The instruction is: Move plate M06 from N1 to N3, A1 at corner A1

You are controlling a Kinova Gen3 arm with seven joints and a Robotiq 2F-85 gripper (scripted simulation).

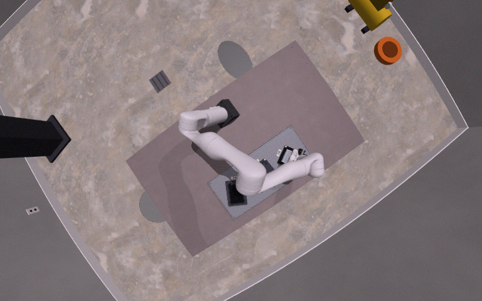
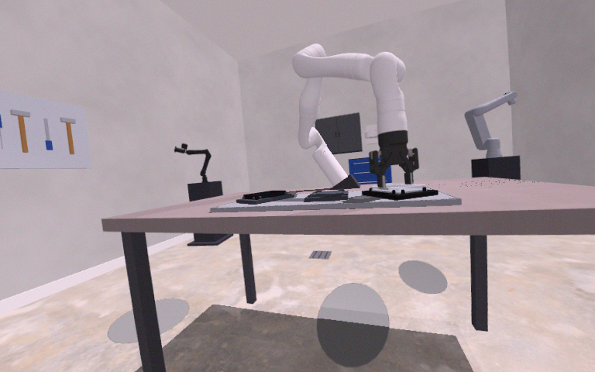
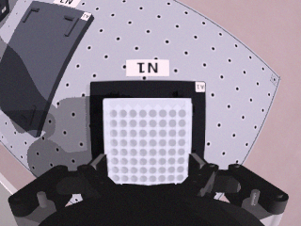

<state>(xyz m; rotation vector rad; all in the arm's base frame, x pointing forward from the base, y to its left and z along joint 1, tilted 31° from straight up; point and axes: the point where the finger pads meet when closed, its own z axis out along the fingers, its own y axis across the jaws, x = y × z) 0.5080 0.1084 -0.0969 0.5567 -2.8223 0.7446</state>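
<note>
The white well plate M06 lies 10 mm below my hand. Also, from my hand: black nest N1: 20 mm below; then landing nest N3: 190 mm to the right, 50 mm behind, 20 mm below; then N3 label: 180 mm to the right, 150 mm behind, 30 mm below.
</note>
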